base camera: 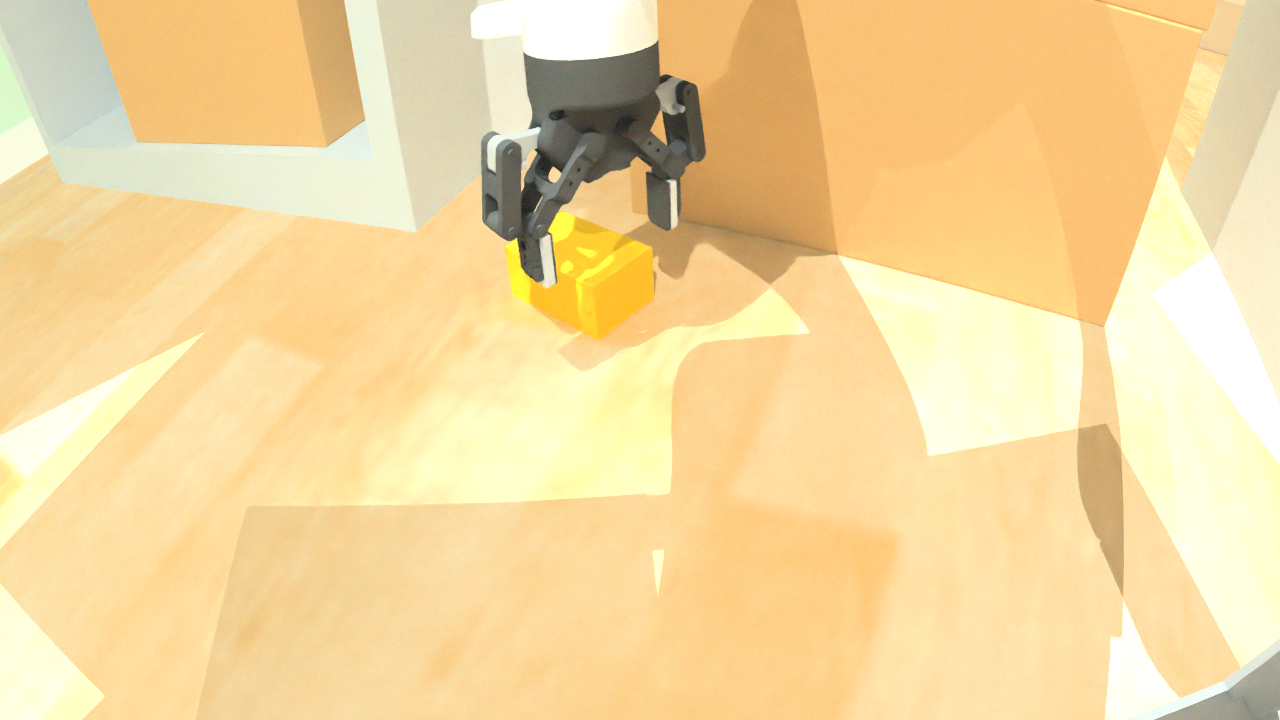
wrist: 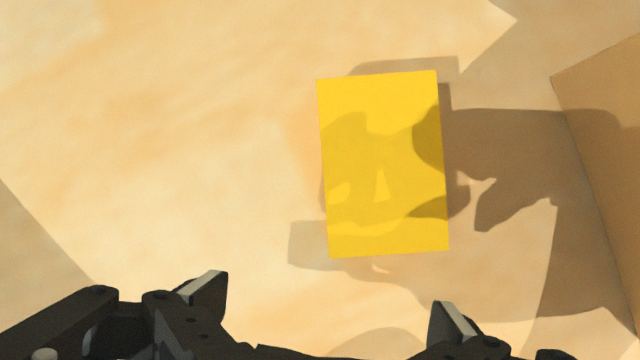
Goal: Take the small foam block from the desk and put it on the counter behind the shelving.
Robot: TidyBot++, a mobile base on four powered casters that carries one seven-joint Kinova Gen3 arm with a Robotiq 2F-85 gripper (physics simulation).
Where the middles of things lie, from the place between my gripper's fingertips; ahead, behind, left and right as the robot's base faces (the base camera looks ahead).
Scene:
Now: hand 6 cm short of the yellow foam block (base camera: 604, 277), 2 cm to the right of it and 6 cm above it.

